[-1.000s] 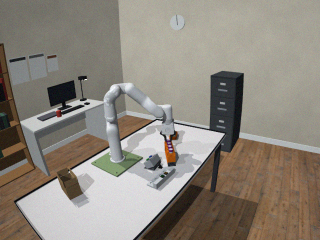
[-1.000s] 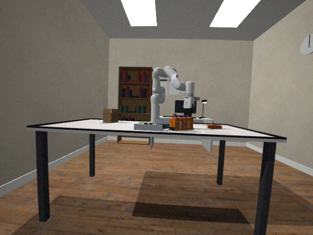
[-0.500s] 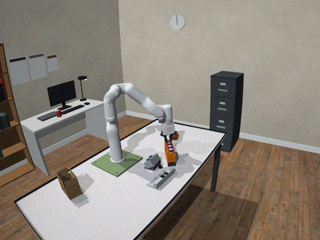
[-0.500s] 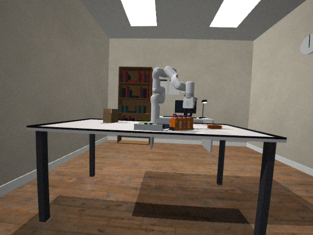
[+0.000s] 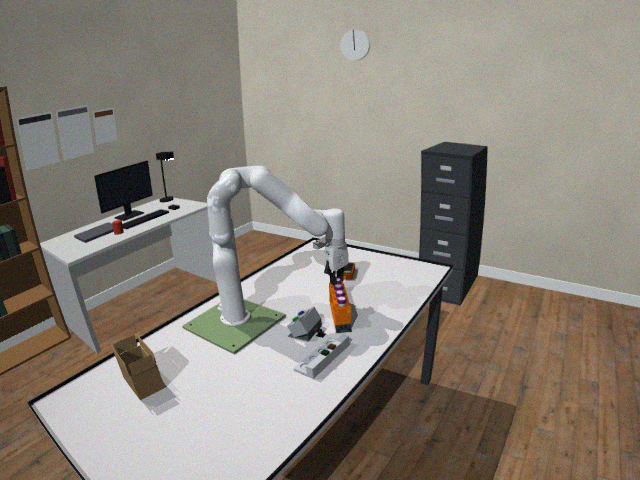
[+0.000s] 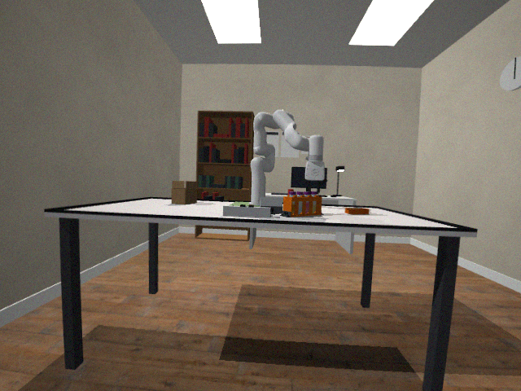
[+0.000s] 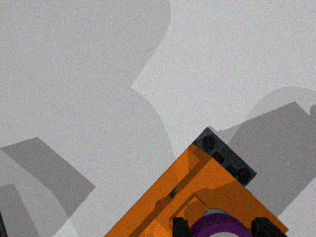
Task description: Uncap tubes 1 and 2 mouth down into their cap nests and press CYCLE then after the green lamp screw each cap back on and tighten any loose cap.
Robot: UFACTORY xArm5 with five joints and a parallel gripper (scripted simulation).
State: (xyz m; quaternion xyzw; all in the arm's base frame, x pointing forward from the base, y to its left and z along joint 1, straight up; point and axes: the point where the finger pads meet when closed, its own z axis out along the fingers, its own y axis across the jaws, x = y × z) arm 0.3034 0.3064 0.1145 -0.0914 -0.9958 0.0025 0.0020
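Right now my hand is 10 mm above the purple cap marked 1. From my hand the other things lie so: purple cap marked 2 (30 mm ahead, 40 mm to the right, 20 mm below); cap 4 (90 mm ahead, 130 mm to the right, 20 mm below); blue cycle key (40 mm behind, 210 mm to the right, 60 mm below).
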